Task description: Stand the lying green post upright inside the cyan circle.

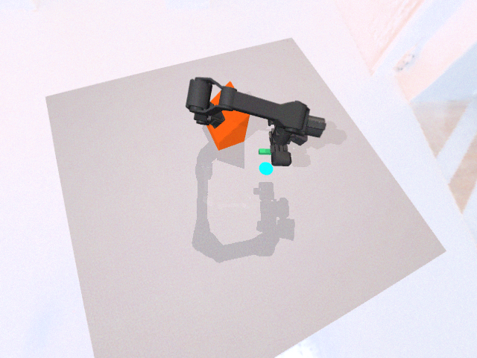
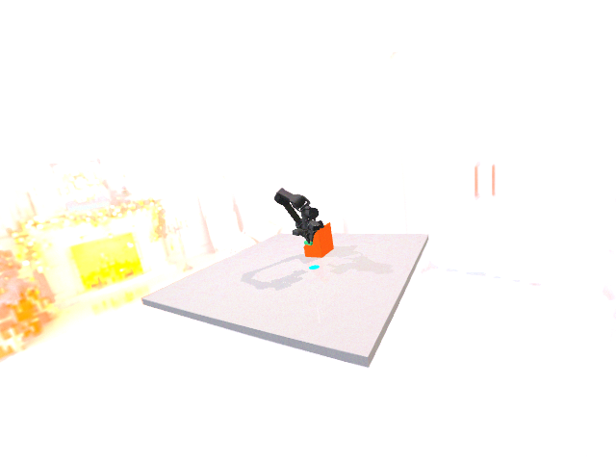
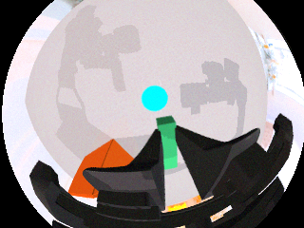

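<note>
My gripper tip is now 140 mm above the cyan circle. Also, from my gripper tip: green post (20 mm to the right, 10 mm behind).
</note>
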